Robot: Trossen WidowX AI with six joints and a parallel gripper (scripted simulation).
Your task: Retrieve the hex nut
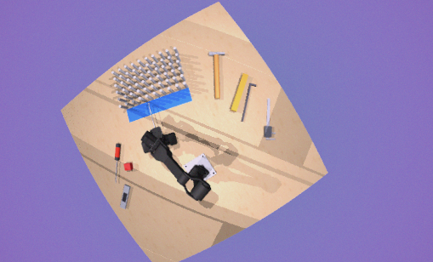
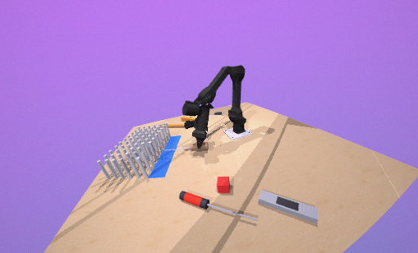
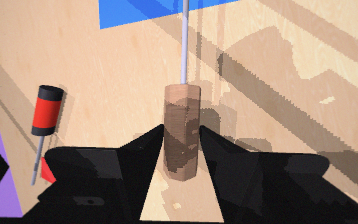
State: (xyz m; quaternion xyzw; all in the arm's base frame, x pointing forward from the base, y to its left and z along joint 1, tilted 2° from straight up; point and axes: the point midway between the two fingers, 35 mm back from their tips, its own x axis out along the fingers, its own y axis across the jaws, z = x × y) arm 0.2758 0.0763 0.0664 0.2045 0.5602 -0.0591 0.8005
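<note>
Right now my gripper tip is 16 cm short of the blue taped strip, 10 cm to the left of it and 4 cm above it. From my gripper tip the other things lie so: red cube: 1 cm behind, 26 cm to the left, 2 cm below; flat grey bar: 14 cm behind, 41 cm to the left, 2 cm below; thin metal rod tool: 10 cm ahead, 4 cm to the right.
</note>
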